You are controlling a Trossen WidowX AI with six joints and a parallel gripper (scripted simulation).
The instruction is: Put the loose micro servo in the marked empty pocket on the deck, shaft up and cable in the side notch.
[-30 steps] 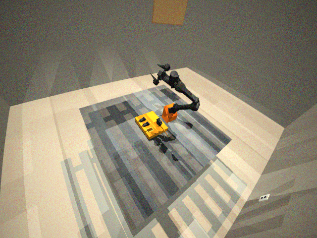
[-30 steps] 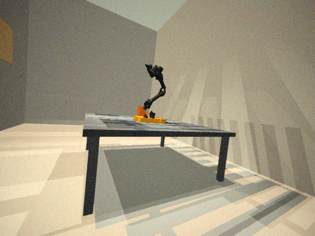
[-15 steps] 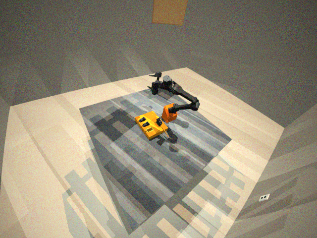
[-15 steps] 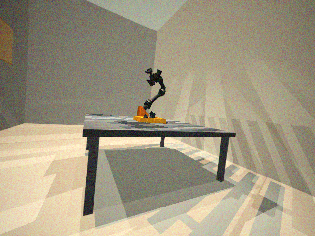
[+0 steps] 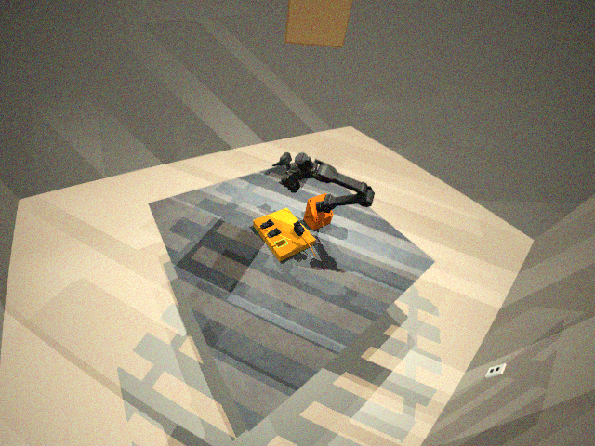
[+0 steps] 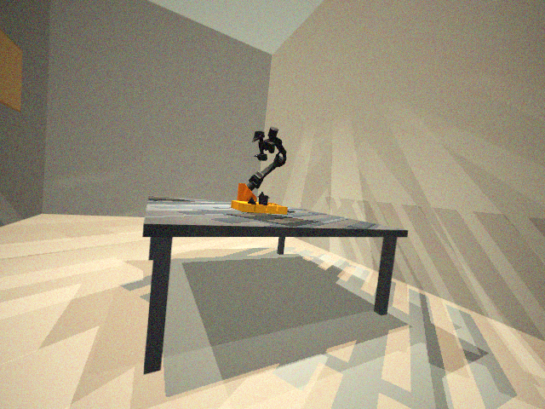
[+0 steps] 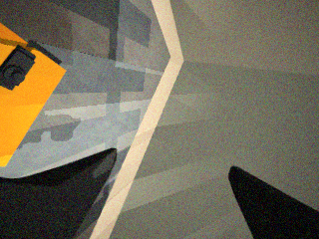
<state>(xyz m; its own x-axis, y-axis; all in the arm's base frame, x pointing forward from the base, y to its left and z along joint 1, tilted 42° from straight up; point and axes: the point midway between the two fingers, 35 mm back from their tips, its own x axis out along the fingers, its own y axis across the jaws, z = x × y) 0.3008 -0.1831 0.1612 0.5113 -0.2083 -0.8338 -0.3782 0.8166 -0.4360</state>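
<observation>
The yellow deck is 8 cm behind my gripper tip, 8 cm to the left of it and 36 cm below it.
</observation>
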